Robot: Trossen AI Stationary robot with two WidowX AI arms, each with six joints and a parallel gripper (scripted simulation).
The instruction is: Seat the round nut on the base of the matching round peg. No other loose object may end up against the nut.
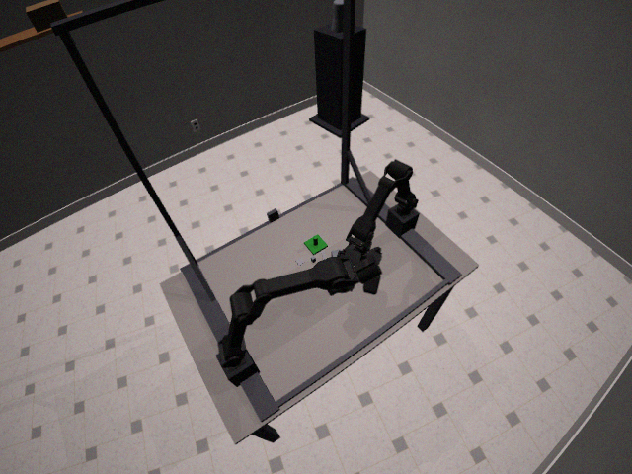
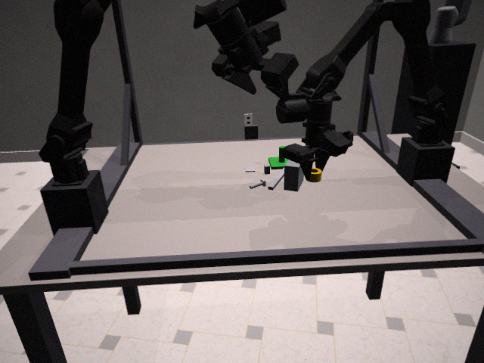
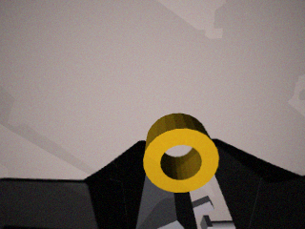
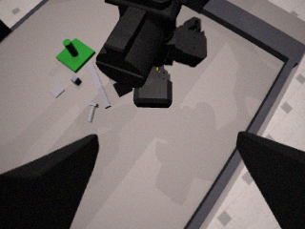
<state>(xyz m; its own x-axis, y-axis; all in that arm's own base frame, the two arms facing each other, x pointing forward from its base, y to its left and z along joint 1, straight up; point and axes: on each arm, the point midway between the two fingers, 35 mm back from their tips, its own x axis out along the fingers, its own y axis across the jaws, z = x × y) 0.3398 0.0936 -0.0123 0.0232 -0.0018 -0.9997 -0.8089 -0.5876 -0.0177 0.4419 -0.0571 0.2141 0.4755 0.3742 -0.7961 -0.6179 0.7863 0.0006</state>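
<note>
Right now my left hand is 90 mm past the grey block, 60 mm above it and 20 mm to the left of it.
</note>
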